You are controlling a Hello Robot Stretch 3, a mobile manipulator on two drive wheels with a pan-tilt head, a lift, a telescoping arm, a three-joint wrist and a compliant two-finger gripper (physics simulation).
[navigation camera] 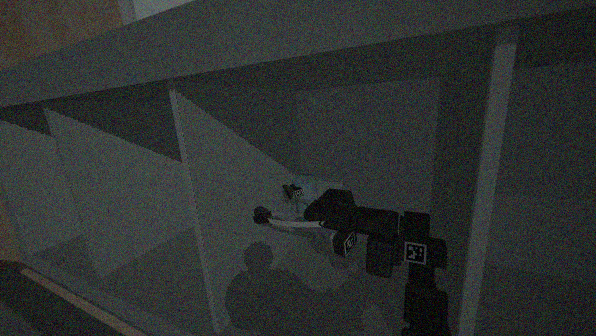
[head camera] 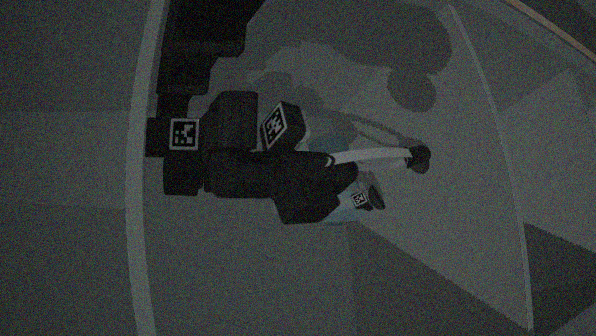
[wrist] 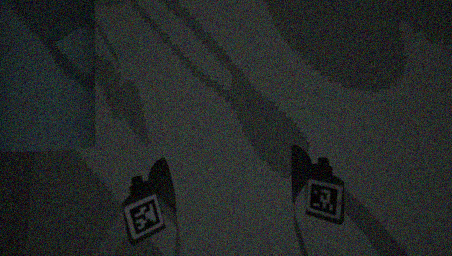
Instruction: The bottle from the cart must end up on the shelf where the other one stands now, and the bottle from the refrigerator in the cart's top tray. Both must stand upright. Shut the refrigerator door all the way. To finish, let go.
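Frame: origin at the robot's base, x back, y right, z up, level; millimetres.
Seen in the pictures: gripper, fingertip midpoint: (navigation camera: 270, 201) (head camera: 404, 180) (wrist: 228, 170).
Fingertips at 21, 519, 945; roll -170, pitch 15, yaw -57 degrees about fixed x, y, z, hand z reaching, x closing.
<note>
A point is followed by its place in that frame, as x, y, z.
My gripper (head camera: 397, 178) {21, 519, 946} (navigation camera: 276, 203) {21, 519, 946} (wrist: 228, 170) {21, 519, 946} is open. Its fingertips stand well apart, with no object between them, inside a dim, pale-walled compartment. A pale bluish thing (head camera: 327, 142) {92, 693, 985} (navigation camera: 315, 184) {-20, 670, 1003} (wrist: 45, 110) {4, 653, 990} shows partly behind the gripper in the head view, beside and behind it in the navigation view, and at the upper left in the wrist view, outside the fingers. It is too dark and too covered to tell whether it is a bottle. I cannot make out a bottle, the cart's top tray or the refrigerator door for certain.
A light upright edge (head camera: 135, 175) {10, 307, 1311} (navigation camera: 492, 125) {-106, 274, 1310} borders the compartment on the arm's side. A thin panel edge (head camera: 492, 100) {111, 336, 922} (navigation camera: 185, 165) {-56, 288, 925} stands beyond the fingertips. A thick board (navigation camera: 300, 30) {-194, 227, 1147} runs overhead. Shadows of the arm and gripper fall on the pale surfaces.
</note>
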